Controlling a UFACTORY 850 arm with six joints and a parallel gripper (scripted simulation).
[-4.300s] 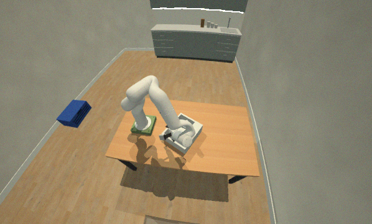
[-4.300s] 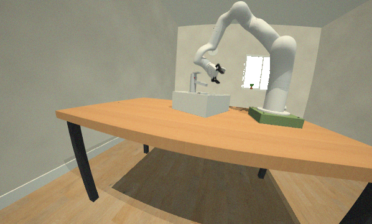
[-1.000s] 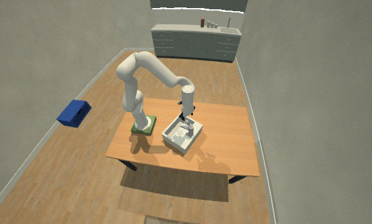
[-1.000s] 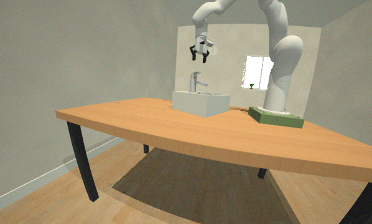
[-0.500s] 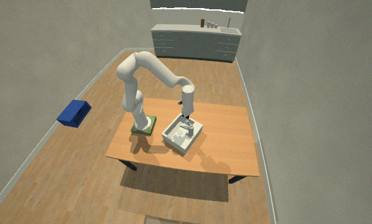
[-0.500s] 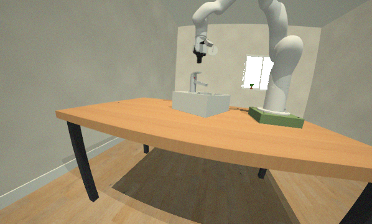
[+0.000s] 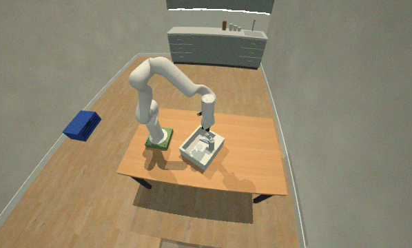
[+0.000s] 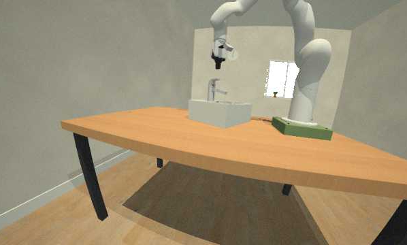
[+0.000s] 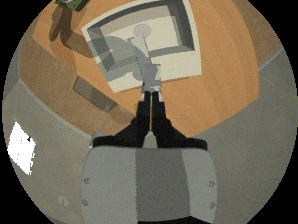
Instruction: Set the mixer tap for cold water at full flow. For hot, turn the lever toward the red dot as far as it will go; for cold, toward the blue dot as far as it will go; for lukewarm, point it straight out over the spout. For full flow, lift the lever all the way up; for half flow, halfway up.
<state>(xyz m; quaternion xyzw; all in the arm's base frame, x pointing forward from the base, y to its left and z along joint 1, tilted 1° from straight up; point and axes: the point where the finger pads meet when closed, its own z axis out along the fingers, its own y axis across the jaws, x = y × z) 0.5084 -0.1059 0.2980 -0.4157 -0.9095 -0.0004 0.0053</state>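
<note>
My hand is 9 cm above the grey lever, 1 cm to the left of it and 1 cm short of it. From my hand the other things lie so: white basin 32 cm below, 6 cm behind, 2 cm to the left.
</note>
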